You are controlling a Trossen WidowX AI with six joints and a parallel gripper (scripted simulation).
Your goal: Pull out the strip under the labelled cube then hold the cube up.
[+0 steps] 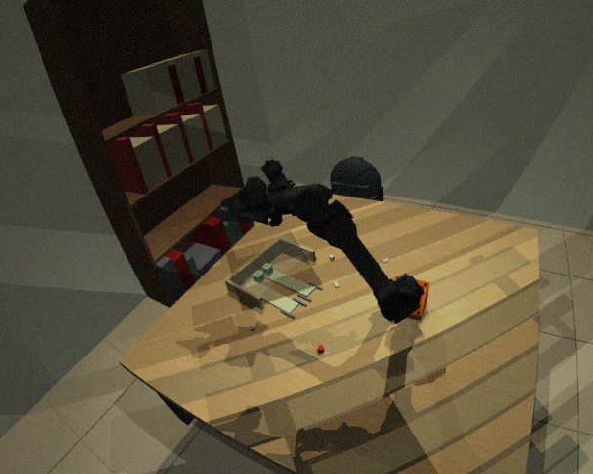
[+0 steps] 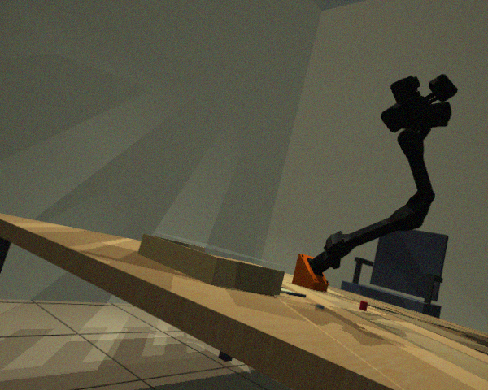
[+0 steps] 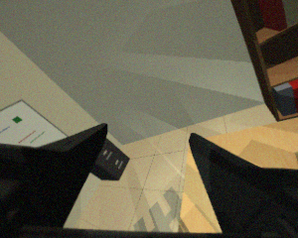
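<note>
The plain strip lies 550 mm below my gripper tip, 230 mm to the right of it and 180 mm ahead of it. From my gripper tip the other things lie so: small red cube (540 mm below, 120 mm behind, 90 mm to the right).
</note>
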